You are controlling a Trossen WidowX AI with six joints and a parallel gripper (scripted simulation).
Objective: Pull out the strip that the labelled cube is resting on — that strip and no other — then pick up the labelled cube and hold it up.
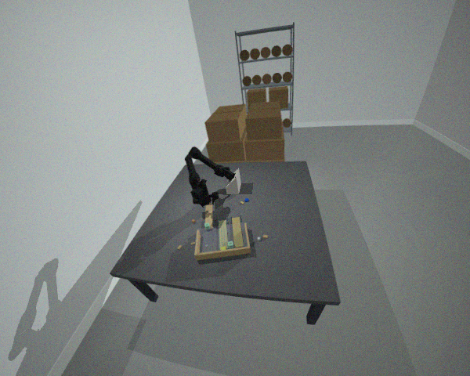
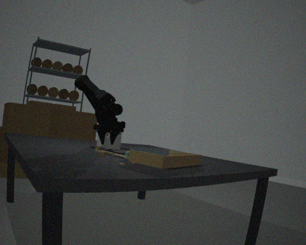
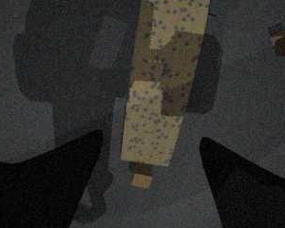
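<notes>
Right now the tan speckled strip is 60 mm ahead of my gripper tip, 20 mm to the left of it and 40 mm below it.
</notes>
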